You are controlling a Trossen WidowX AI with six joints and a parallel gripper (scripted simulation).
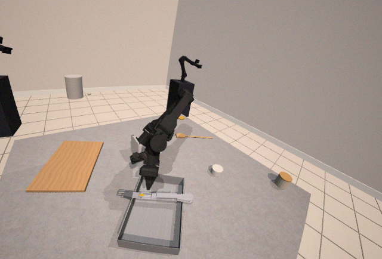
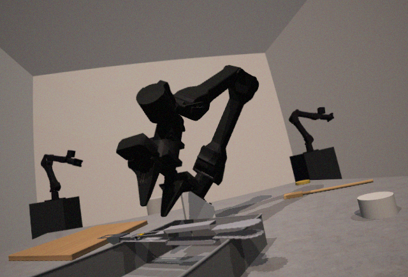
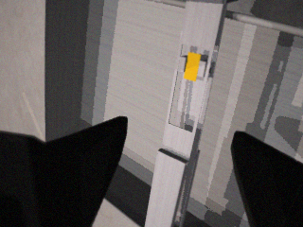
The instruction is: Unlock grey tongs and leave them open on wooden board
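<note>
My gripper tip is 3 cm to the left of the yellow lock tab and 3 cm above it. From my gripper tip the other things lie so: roasting tin: 7 cm below, 5 cm ahead, 1 cm to the left; wooden board: 36 cm behind, 29 cm to the right, 9 cm below; white puck: 41 cm to the left, 8 cm below, 1 cm ahead.
</note>
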